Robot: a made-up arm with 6 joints.
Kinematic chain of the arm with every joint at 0, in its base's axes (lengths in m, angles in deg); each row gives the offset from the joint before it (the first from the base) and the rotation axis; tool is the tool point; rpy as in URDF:
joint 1: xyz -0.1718 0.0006 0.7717 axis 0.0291 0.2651 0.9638
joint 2: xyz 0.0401 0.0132 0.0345 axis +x
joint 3: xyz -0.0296 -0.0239 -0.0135 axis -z
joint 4: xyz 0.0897 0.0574 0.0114 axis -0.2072 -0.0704 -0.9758
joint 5: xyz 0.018 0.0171 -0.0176 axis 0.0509 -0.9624 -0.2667
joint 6: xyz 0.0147 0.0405 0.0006 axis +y
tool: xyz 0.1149 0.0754 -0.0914 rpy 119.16 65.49 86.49
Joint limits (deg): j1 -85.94..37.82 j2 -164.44..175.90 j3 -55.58..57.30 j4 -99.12..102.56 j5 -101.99..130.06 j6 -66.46..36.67
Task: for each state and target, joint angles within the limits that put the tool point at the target. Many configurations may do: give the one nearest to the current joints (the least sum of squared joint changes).
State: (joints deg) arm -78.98 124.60 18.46 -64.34 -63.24 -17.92
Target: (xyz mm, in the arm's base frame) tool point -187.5 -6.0 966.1
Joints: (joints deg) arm -62.18 144.40 57.30 -56.50 -82.47 -7.10
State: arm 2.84 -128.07 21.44 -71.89 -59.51 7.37
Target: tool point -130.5 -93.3 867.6
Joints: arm 35.32 -144.68 38.87 -73.44 -67.46 19.41
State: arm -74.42 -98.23 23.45 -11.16 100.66 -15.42
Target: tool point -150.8 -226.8 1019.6
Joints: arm -85.94 -60.92 40.65 3.42 78.66 9.24
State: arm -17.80 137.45 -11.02 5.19 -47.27 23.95
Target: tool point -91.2 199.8 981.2
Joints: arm 5.69 89.86 -11.28 13.69 -39.87 17.03
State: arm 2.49 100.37 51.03 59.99 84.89 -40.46
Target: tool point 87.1 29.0 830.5
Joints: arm 32.16 84.89 35.51 54.89 107.96 -61.13
